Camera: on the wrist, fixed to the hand. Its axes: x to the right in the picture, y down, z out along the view.
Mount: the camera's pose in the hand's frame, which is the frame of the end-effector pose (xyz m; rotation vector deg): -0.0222 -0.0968 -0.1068 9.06 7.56 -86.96
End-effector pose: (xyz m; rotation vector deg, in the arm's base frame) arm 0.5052 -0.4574 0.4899 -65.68 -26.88 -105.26
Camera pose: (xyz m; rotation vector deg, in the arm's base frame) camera 0.3726 -0.4695 0.4303 21.03 79.47 141.37
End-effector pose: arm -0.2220 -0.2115 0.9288 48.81 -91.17 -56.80
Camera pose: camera -0.1087 -0.2505 0.8456 130.59 -39.35 -98.57
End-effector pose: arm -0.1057 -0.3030 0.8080 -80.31 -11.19 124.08
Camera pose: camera 0.0303 -0.2512 0.8170 -43.67 -41.45 45.17
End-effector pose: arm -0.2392 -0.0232 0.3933 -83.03 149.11 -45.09
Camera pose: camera -0.1826 -0.0036 0.5263 146.72 -43.82 47.75
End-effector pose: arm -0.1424 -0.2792 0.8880 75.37 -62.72 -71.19
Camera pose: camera -0.0388 -0.2389 0.7936 -137.06 -7.13 114.81
